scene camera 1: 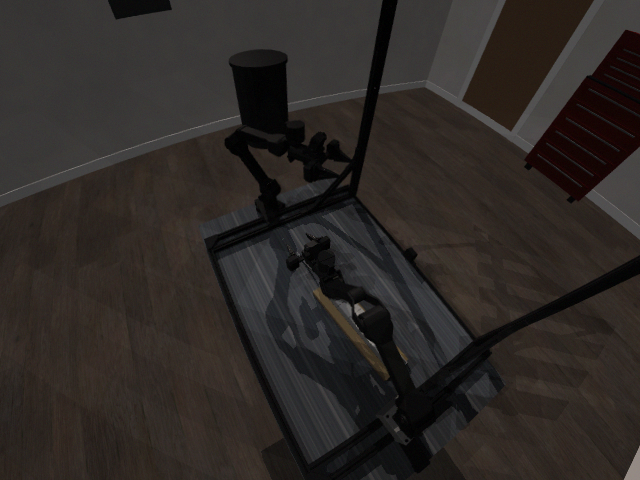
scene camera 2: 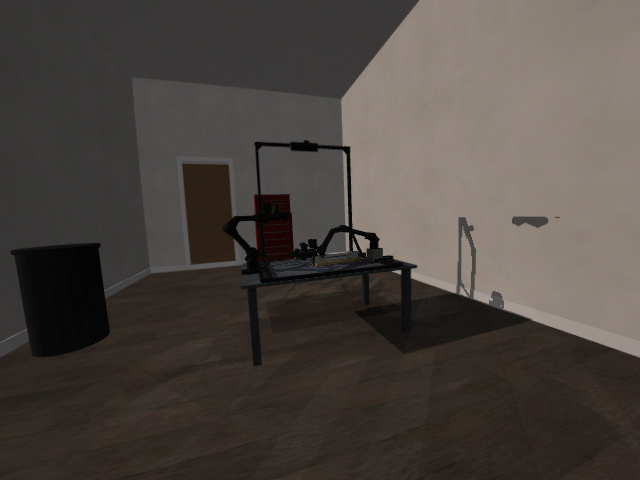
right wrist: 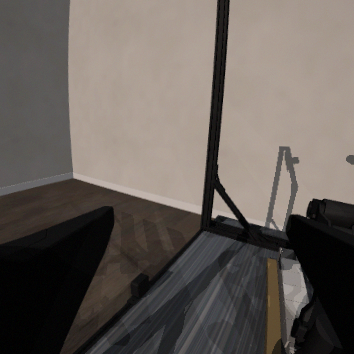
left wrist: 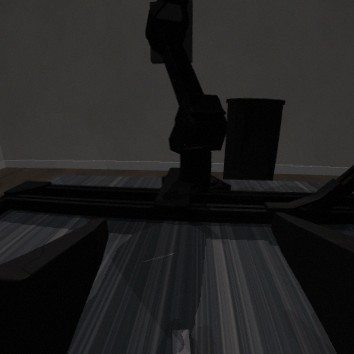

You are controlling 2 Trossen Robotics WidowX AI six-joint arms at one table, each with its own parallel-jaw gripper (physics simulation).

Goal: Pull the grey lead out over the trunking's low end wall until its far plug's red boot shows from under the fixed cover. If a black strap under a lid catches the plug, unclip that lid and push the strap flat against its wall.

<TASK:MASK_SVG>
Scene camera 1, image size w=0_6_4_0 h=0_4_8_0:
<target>my left gripper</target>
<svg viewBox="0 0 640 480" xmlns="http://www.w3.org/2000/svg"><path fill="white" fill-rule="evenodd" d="M330 238L328 236L318 238L306 233L311 242L304 245L302 255L298 258L287 244L290 254L286 259L287 268L290 271L294 271L300 267L299 263L305 260L306 264L314 272L318 265L318 254L330 248Z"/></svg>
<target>my right gripper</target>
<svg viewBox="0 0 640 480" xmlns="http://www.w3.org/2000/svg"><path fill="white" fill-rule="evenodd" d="M321 131L317 132L311 138L309 145L305 145L300 152L300 161L304 165L304 179L309 183L339 177L339 174L322 167L322 164L327 159L336 162L352 162L352 159L340 150L338 140L333 139L327 144L326 152L323 152L325 150L323 144L327 137Z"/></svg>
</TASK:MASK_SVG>
